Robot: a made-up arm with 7 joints. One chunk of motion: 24 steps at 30 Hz.
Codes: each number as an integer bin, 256 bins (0 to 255) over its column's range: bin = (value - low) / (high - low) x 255, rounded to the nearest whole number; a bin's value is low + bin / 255 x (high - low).
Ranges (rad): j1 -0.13..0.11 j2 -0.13..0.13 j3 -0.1..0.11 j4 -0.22..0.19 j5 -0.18..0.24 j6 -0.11..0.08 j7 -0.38..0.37
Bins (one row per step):
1: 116 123 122 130 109 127 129
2: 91 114 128 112 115 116 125
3: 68 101 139 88 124 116 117
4: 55 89 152 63 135 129 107
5: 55 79 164 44 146 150 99
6: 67 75 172 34 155 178 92
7: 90 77 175 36 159 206 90
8: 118 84 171 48 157 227 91
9: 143 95 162 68 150 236 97
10: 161 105 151 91 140 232 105
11: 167 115 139 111 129 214 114
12: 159 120 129 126 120 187 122
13: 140 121 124 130 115 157 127
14: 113 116 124 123 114 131 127
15: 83 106 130 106 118 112 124
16: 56 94 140 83 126 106 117
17: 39 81 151 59 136 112 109
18: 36 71 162 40 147 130 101
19: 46 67 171 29 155 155 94
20: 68 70 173 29 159 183 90
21: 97 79 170 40 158 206 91
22: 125 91 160 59 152 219 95
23: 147 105 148 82 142 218 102
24: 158 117 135 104 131 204 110
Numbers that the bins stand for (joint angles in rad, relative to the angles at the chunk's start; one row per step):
1: -0.0208 -0.0046 0.0005 -0.0110 -0.0005 -0.0154 -0.0006
2: -0.0444 -0.0138 0.0054 -0.0399 0.0094 -0.0236 -0.0124
3: -0.0660 -0.0270 0.0145 -0.0785 0.0242 -0.0236 -0.0359
4: -0.0782 -0.0393 0.0252 -0.1187 0.0424 -0.0139 -0.0653
5: -0.0782 -0.0495 0.0351 -0.1493 0.0605 0.0018 -0.0888
6: -0.0669 -0.0535 0.0416 -0.1653 0.0753 0.0226 -0.1094
7: -0.0453 -0.0515 0.0441 -0.1621 0.0819 0.0435 -0.1153
8: -0.0189 -0.0444 0.0408 -0.1428 0.0786 0.0591 -0.1124
9: 0.0046 -0.0331 0.0334 -0.1107 0.0671 0.0658 -0.0947
10: 0.0215 -0.0229 0.0244 -0.0737 0.0506 0.0629 -0.0712
11: 0.0272 -0.0127 0.0145 -0.0415 0.0325 0.0495 -0.0447
12: 0.0196 -0.0076 0.0062 -0.0174 0.0176 0.0293 -0.0212
13: 0.0018 -0.0066 0.0021 -0.0110 0.0094 0.0070 -0.0065
14: -0.0236 -0.0117 0.0021 -0.0222 0.0078 -0.0124 -0.0065
15: -0.0519 -0.0219 0.0071 -0.0496 0.0144 -0.0265 -0.0153
16: -0.0773 -0.0342 0.0153 -0.0865 0.0275 -0.0310 -0.0359
17: -0.0933 -0.0474 0.0244 -0.1251 0.0440 -0.0265 -0.0594
18: -0.0961 -0.0576 0.0334 -0.1557 0.0621 -0.0131 -0.0829
19: -0.0867 -0.0617 0.0408 -0.1734 0.0753 0.0055 -0.1035
20: -0.0660 -0.0586 0.0425 -0.1734 0.0819 0.0264 -0.1153
21: -0.0387 -0.0495 0.0400 -0.1557 0.0802 0.0435 -0.1124
22: -0.0124 -0.0372 0.0318 -0.1251 0.0704 0.0532 -0.1006
23: 0.0084 -0.0229 0.0219 -0.0882 0.0539 0.0524 -0.0800
24: 0.0187 -0.0107 0.0112 -0.0528 0.0358 0.0420 -0.0565

